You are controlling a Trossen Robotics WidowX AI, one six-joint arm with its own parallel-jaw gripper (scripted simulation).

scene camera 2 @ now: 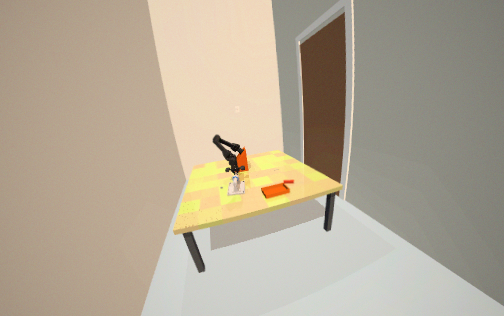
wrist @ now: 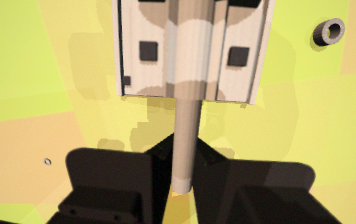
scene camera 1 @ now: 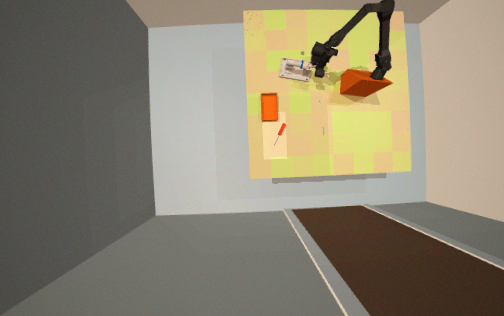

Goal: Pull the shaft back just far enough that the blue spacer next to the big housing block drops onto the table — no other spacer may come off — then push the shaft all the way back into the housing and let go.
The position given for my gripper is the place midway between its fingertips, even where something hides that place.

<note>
I see my gripper (wrist: 183,137) and a fixture (wrist: 195,57).
</note>
